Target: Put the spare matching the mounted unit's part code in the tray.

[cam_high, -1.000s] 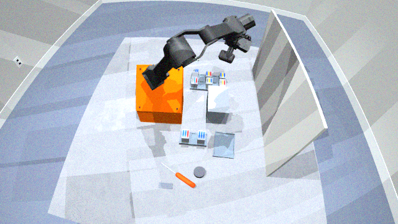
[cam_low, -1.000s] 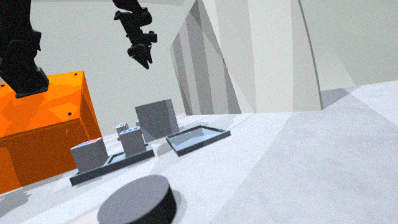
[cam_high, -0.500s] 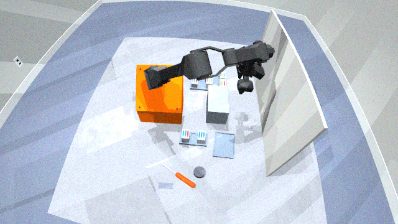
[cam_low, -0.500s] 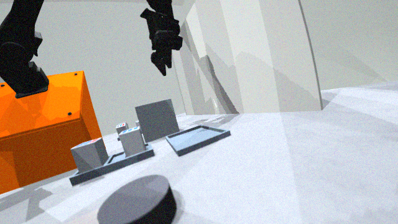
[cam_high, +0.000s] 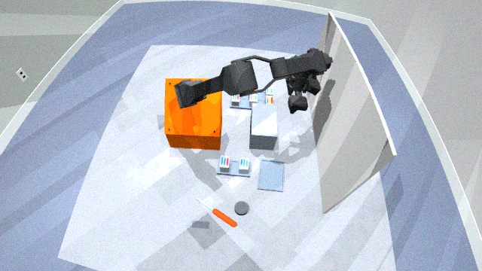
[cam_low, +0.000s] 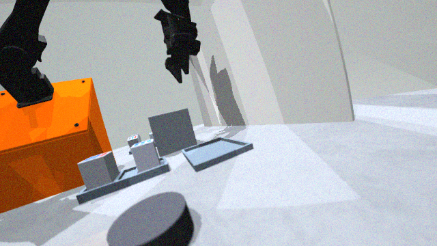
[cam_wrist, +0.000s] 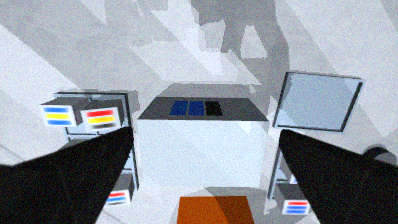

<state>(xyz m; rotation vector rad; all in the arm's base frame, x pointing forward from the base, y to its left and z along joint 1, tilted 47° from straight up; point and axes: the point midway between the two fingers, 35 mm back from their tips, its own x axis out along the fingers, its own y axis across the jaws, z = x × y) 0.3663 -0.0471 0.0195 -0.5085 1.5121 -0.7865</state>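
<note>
Now: gripper tip 170 mm past the grey spare block, 250 mm to the right of it and 150 mm above it. Round my gripper tip: shallow tray: 70 mm behind, 190 mm to the right, 200 mm below; then mounted grey unit: 80 mm behind, 20 mm to the left, 150 mm below; then tall wall panel: 160 mm ahead, 20 mm to the right, 30 mm above.
</note>
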